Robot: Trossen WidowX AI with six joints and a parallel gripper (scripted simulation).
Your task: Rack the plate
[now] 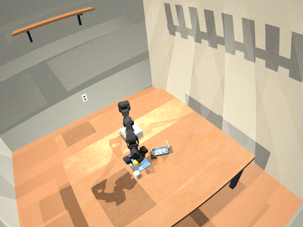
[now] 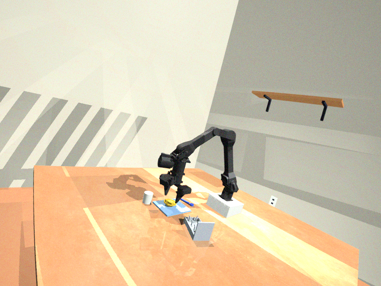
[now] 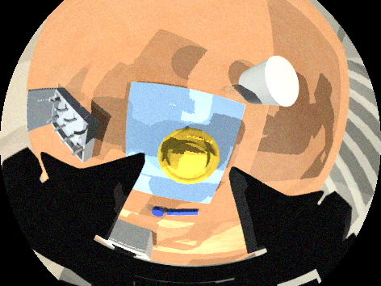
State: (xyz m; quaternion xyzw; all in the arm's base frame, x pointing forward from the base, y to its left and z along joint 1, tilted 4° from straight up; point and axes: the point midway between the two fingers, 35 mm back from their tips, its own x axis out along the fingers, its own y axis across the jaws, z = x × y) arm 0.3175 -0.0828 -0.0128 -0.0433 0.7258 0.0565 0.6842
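The yellow plate lies 20 mm below my gripper tip. The rest, counted from my gripper tip: blue spoon (130 mm behind, 30 mm below); white cup (100 mm ahead, 50 mm to the right, 10 mm below); grey dish rack (10 mm behind, 200 mm to the left, 10 mm below).
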